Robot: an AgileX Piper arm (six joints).
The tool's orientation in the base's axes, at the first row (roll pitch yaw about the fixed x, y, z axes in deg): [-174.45, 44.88, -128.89]
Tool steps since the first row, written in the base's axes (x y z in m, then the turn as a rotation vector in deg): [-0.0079, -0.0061, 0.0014, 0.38, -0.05, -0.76]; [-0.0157, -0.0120, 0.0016, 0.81, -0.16, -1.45]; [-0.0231, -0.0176, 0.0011, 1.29, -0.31, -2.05]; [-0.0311, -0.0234, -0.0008, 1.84, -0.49, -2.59]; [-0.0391, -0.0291, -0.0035, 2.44, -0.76, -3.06]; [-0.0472, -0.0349, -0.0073, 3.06, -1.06, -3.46]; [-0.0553, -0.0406, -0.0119, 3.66, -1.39, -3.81]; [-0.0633, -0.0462, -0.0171, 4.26, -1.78, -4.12]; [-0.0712, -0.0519, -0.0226, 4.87, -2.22, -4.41]
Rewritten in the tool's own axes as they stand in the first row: [0.0059, 0.0015, -0.0080, 0.39, -0.26, 0.71]; [0.0125, 0.0032, -0.0151, 0.75, -0.60, 1.36]; [0.0192, 0.0049, -0.0213, 1.04, -1.01, 1.96]; [0.0273, 0.0070, -0.0269, 1.28, -1.50, 2.54]; [0.0359, 0.0091, -0.0319, 1.49, -2.09, 3.05]; [0.0454, 0.0114, -0.0362, 1.66, -2.72, 3.50]; [0.0554, 0.0138, -0.0399, 1.83, -3.36, 3.90]; [0.0657, 0.0162, -0.0431, 1.99, -4.04, 4.24]; [0.0762, 0.0185, -0.0460, 2.17, -4.77, 4.55]
